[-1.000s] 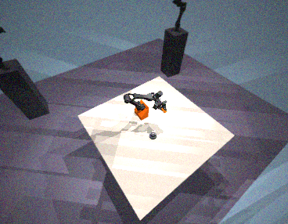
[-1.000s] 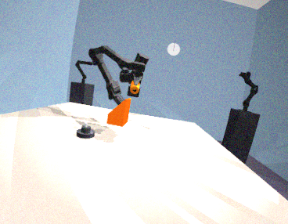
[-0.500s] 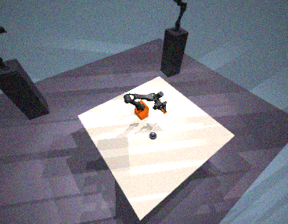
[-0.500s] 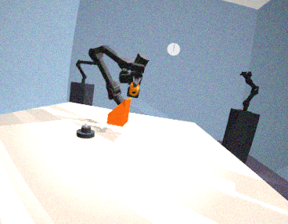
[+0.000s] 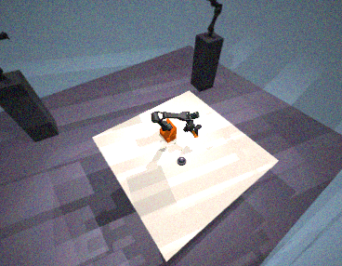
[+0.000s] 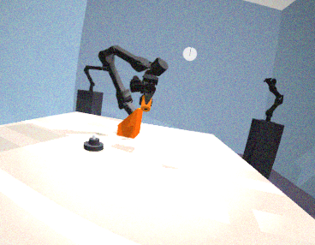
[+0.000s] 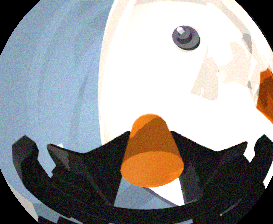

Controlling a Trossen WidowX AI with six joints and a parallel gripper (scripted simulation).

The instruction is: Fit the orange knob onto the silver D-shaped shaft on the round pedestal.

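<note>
Now: gripper tip 30 mm below the orange knob, 20 mm past it and 10 mm to the left of it. From my gripper tip the other things lie so: dark round pedestal 190 mm to the right, 170 mm below, 70 mm ahead.
</note>
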